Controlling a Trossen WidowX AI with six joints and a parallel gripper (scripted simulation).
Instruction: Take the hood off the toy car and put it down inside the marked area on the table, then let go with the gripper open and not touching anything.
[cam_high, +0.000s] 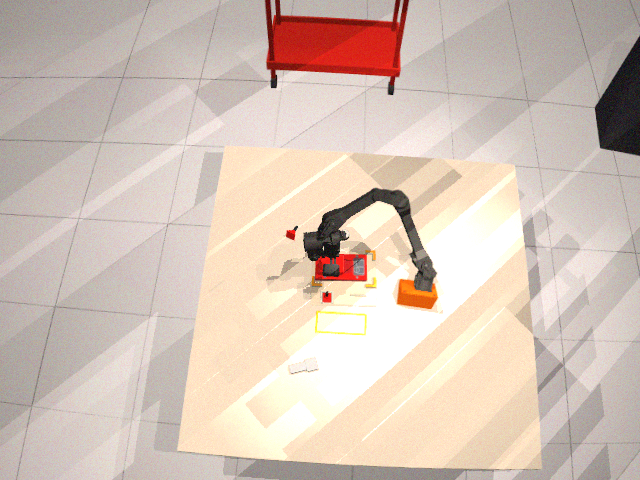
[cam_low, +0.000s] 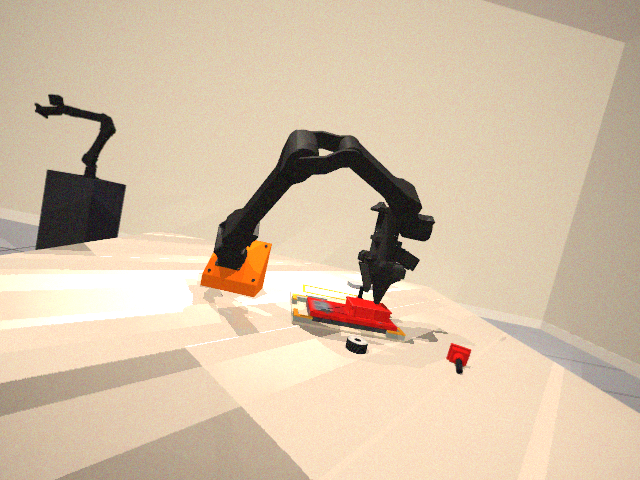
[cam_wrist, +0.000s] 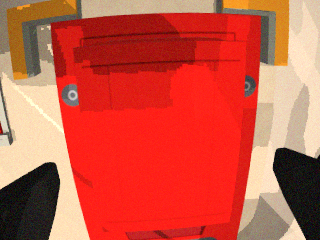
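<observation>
Right now my gripper tip is 3 cm above the hood. Round my gripper tip: white piece 40 cm to the left, 6 cm below, 3 cm ahead; black wheel 15 cm to the right, 6 cm below, 4 cm behind.
</observation>
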